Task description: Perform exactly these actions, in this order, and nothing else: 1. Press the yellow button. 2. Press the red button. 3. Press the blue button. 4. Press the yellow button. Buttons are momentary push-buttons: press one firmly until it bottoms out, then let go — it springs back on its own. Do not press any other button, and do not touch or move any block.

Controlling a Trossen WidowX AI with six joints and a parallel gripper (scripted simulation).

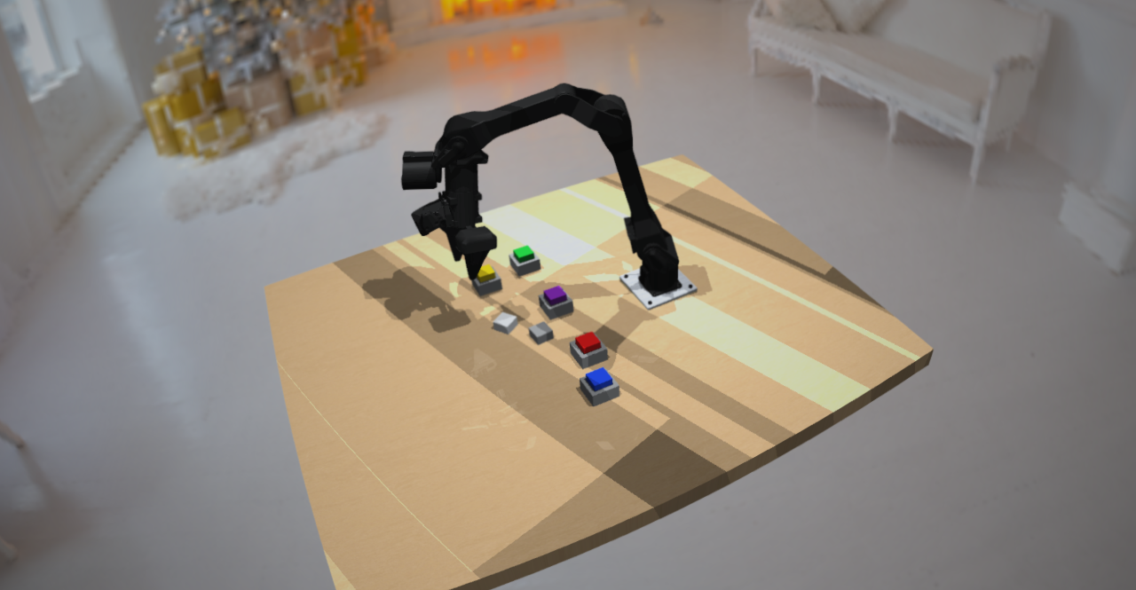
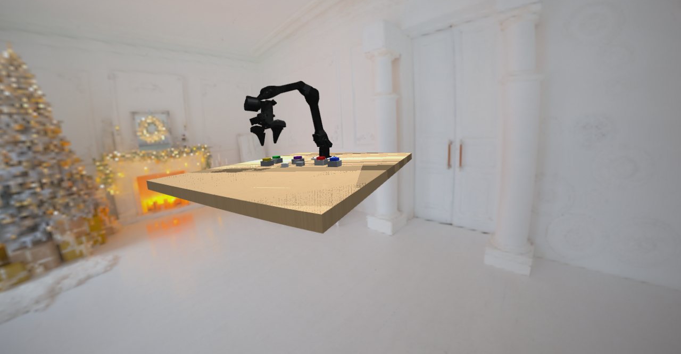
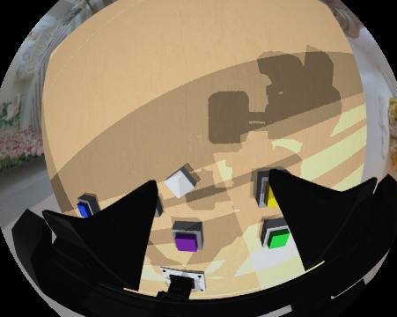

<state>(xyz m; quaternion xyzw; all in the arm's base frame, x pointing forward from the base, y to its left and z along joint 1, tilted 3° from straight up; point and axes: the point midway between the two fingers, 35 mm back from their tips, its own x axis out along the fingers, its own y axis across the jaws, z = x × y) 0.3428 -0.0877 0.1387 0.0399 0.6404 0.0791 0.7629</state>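
My gripper tip is now 50 mm past the yellow button, 90 mm to the left of it and 80 mm above it. From my gripper tip the other things lie so: grey block: 90 mm behind, 110 mm to the left, 100 mm below; white block: 50 mm behind, 50 mm to the left, 100 mm below; purple button: 150 mm behind, 50 mm to the left, 80 mm below.
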